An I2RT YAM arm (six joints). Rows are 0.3 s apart.
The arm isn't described. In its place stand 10 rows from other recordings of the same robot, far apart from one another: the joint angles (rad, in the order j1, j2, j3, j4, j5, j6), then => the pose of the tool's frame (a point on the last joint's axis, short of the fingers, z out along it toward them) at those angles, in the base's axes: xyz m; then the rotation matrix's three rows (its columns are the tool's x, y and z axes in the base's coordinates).
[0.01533, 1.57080, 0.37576, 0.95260, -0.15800, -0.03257] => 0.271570 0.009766 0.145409; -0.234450 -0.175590 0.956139; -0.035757 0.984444 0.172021; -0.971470 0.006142 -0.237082
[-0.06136, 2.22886, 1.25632, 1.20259, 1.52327, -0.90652] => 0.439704 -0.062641 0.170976; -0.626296 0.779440 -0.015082; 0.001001 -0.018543 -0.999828; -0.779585 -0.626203 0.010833
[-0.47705, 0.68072, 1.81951, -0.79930, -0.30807, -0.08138] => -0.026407 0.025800 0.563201; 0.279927 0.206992 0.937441; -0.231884 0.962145 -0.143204; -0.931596 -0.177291 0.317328
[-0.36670, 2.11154, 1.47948, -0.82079, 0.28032, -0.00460] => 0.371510 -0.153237 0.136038; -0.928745 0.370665 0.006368; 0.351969 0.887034 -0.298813; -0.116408 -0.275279 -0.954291
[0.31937, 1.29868, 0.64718, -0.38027, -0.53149, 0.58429] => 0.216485 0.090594 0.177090; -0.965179 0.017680 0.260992; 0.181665 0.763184 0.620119; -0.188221 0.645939 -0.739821
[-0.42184, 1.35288, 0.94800, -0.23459, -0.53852, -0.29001] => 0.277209 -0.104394 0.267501; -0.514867 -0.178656 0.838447; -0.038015 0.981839 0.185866; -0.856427 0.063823 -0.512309
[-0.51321, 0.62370, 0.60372, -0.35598, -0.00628, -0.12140] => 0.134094 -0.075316 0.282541; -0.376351 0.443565 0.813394; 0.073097 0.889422 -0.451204; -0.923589 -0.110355 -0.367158
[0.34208, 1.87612, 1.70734, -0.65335, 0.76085, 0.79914] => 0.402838 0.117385 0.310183; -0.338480 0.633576 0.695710; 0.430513 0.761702 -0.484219; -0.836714 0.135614 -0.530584
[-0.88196, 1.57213, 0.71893, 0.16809, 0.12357, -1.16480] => 0.194499 -0.243123 0.163198; -0.918404 -0.042992 0.393302; -0.318906 0.668794 -0.671575; -0.234166 -0.742203 -0.627933
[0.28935, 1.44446, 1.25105, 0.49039, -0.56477, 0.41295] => 0.318718 0.114765 0.417642; -0.036683 -0.782601 0.621442; 0.342777 0.574280 0.743442; -0.938700 0.240287 0.247191
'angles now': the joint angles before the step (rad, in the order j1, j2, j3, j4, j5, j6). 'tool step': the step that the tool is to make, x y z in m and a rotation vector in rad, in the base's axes. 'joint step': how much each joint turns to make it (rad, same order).
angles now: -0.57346, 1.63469, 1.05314, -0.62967, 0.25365, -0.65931
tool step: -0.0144, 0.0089, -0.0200, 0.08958, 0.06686, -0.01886
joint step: -0.00497, 0.00326, -0.06527, -0.04235, -0.03276, 0.02556
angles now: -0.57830, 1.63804, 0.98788, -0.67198, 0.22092, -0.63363
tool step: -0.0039, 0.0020, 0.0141, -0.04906, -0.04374, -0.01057
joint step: 0.00077, -0.05861, -0.00940, 0.01279, 0.01966, 0.00632
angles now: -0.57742, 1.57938, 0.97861, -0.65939, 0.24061, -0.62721
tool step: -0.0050, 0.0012, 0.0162, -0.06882, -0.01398, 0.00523
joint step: -0.00059, -0.05760, 0.00162, -0.00396, 0.04525, -0.02287
